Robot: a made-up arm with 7 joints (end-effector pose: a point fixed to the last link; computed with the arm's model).
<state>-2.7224 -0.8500 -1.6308 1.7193 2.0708 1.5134 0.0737</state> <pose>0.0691 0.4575 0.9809 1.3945 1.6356 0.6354</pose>
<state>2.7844 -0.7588 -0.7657 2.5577 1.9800 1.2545 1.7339</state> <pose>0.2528 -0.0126 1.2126 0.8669 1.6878 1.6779</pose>
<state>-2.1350 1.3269 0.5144 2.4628 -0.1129 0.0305 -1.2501</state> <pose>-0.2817 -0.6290 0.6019 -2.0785 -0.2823 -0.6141</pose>
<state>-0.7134 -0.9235 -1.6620 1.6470 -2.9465 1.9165 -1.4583</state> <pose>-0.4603 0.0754 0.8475 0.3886 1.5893 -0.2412</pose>
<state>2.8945 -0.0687 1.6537 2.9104 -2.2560 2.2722 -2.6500</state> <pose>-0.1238 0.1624 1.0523 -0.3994 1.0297 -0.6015</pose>
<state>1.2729 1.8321 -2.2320 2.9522 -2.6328 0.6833 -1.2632</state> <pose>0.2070 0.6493 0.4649 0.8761 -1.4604 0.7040</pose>
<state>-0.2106 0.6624 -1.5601 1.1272 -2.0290 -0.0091 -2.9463</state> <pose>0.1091 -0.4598 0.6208 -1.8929 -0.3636 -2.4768</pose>
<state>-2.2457 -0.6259 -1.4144 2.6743 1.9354 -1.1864 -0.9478</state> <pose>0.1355 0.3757 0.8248 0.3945 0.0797 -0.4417</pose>
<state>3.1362 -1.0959 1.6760 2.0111 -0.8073 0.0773 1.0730</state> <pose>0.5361 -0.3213 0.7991 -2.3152 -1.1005 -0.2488</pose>
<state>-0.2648 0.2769 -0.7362 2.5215 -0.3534 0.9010 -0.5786</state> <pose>0.3520 -0.2954 1.1033 -2.1999 -0.8544 -0.0539</pose>
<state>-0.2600 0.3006 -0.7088 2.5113 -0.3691 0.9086 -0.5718</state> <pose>0.3714 -0.2974 1.0887 -2.1681 -0.8492 -0.0218</pose>
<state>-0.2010 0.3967 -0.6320 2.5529 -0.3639 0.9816 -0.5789</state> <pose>0.4403 -0.2706 1.0445 -2.0333 -0.8987 0.0996</pose>
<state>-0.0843 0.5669 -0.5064 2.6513 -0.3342 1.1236 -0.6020</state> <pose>0.5388 -0.1949 0.9608 -1.7804 -0.9761 0.3134</pose>
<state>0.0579 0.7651 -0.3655 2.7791 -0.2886 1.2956 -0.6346</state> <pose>0.6098 -0.0802 0.8549 -1.4668 -1.0232 0.5639</pose>
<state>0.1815 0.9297 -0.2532 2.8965 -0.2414 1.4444 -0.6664</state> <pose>0.6287 0.0261 0.7660 -1.1932 -1.0258 0.7735</pose>
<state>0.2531 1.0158 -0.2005 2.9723 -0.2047 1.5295 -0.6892</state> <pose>0.6222 0.0858 0.7236 -1.0409 -1.0234 0.8877</pose>
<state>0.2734 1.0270 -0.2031 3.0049 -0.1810 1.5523 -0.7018</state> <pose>0.6162 0.1016 0.7238 -1.0090 -1.0431 0.9129</pose>
